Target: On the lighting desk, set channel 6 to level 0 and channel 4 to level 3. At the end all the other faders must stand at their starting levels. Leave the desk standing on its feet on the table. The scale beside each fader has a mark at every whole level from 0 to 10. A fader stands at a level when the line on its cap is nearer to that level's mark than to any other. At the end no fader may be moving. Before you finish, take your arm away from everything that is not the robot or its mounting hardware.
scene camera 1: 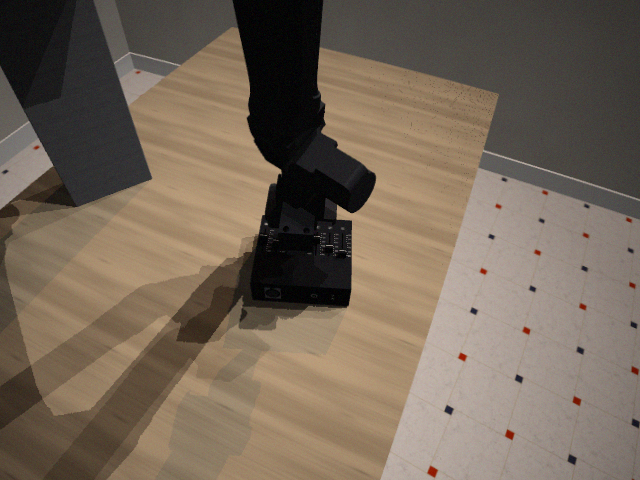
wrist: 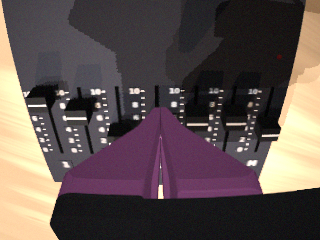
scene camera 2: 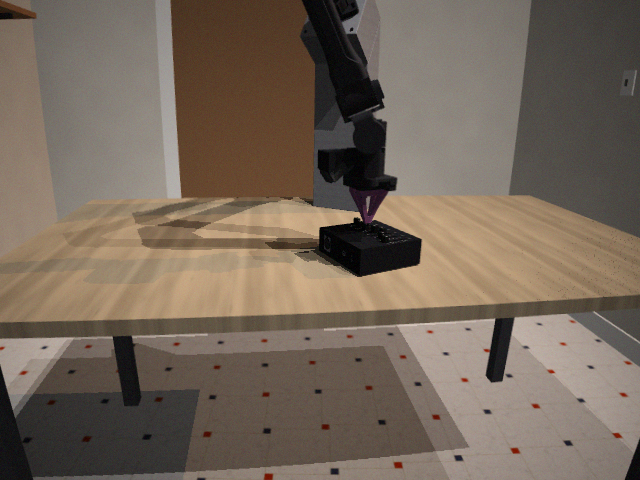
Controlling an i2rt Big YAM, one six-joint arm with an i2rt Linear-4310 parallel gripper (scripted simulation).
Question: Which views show my gripper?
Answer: Scene camera 1, the wrist view and scene camera 2: all of them.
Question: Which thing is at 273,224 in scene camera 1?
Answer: My gripper.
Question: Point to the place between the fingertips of my gripper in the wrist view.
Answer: At 160,118
